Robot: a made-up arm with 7 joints.
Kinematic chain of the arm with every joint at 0, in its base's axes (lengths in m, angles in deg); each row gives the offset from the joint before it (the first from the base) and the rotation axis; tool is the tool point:
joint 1: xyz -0.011 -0.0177 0.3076 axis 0 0.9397 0.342
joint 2: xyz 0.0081 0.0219 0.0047 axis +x
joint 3: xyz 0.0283 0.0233 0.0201 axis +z
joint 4: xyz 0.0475 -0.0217 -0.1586 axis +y
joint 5: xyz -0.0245 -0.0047 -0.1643 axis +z
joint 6: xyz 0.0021 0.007 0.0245 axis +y
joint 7: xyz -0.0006 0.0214 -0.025 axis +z
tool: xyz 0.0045 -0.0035 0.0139
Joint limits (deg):
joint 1: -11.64..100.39
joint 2: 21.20..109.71
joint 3: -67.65..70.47
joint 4: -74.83..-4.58
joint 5: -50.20..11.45
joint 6: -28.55..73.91
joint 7: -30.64..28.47
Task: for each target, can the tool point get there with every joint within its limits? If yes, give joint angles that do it. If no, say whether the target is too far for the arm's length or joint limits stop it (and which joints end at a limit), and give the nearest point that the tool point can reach.
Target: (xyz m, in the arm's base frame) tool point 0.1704 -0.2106 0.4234
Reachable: no: joint limits stop it (at a limit: joint 1, joint 2, joint 4, joint 5, joint 6, joint 7) | nearest point 0.1904 -0.0533 0.1449 | short by 0.320 m
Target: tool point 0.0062 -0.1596 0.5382
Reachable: no: joint limits stop it (at a limit: joint 1, joint 2, joint 3, joint 4, joint 5, joint 6, joint 7) | nearest point 0.0646 0.0939 0.5745 | short by 0.263 m
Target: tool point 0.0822 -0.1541 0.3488
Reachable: no: joint limits stop it (at a limit: joint 1, joint 2, joint 4, joint 5, joint 6, joint 7) | nearest point 0.1386 -0.0832 0.1219 | short by 0.244 m
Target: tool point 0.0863 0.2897 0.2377
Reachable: yes | joints 55.38 97.26 8.25 -51.34 -27.54 7.05 2.16
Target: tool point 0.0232 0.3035 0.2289
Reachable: yes | joints 54.81 95.78 -14.10 -46.25 6.33 35.05 16.80
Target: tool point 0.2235 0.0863 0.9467
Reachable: no: too far | nearest point 0.0889 0.1029 0.5725 | short by 0.398 m
